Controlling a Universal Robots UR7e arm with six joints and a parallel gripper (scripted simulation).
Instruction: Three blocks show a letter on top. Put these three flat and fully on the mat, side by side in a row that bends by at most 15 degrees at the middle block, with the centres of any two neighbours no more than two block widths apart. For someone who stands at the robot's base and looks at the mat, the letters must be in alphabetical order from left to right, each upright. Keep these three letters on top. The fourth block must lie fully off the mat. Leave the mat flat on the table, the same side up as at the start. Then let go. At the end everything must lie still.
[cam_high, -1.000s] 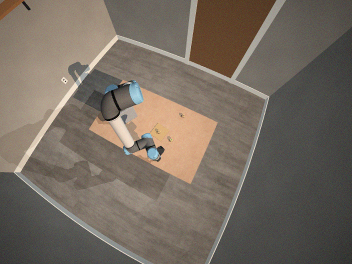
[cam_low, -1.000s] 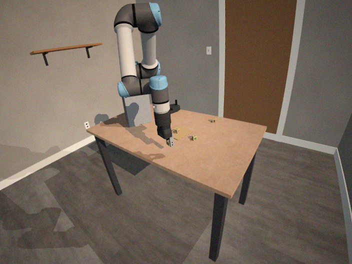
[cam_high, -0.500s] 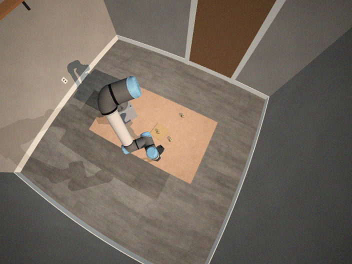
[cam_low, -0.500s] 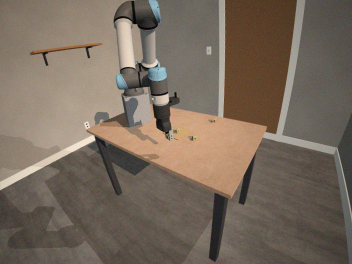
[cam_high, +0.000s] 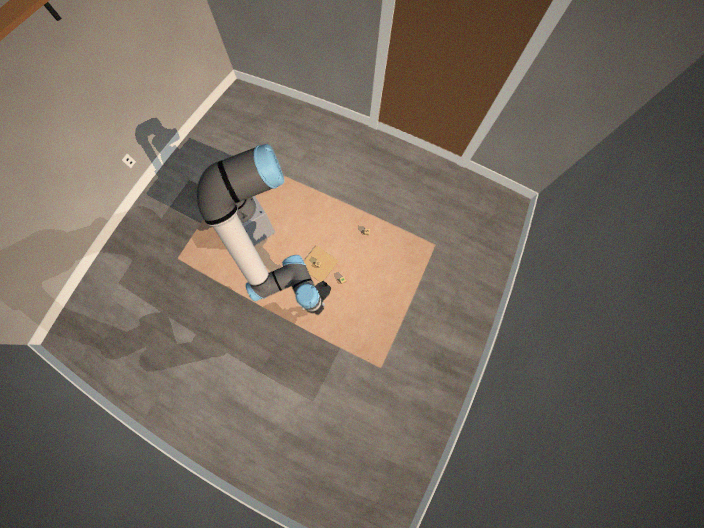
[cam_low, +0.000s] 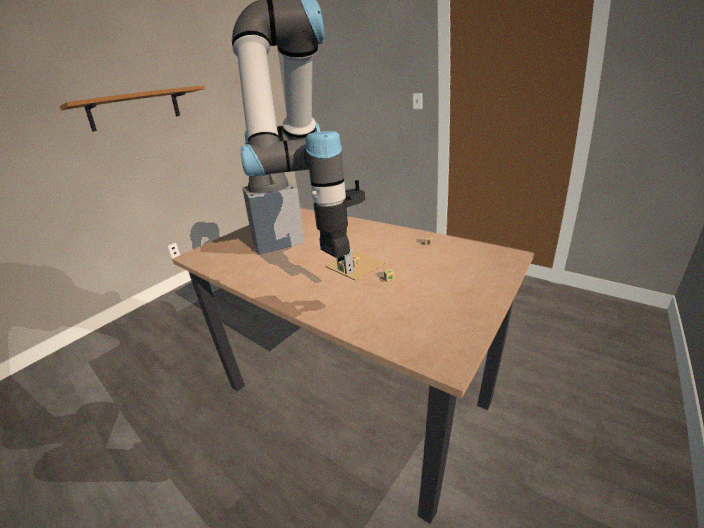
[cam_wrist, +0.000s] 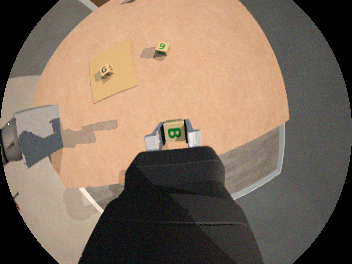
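Now: hand 70 mm past the tan mat, 200 mm to the right of it and 120 mm above it.
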